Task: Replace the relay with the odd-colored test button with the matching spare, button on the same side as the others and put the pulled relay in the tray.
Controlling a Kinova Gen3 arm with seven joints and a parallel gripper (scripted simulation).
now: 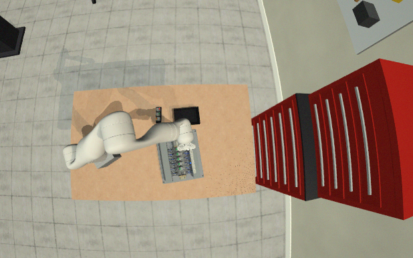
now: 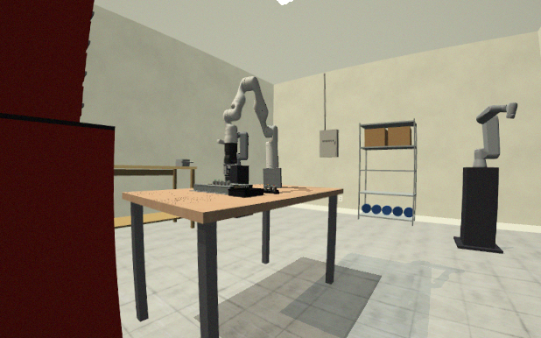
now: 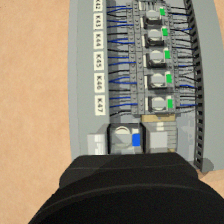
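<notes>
The black tray lies 30 mm ahead of my hand, 180 mm to the left of it and 110 mm below it. From my hand the other things lie so: small black spare holder (160 mm behind, 200 mm to the left, 110 mm below).
</notes>
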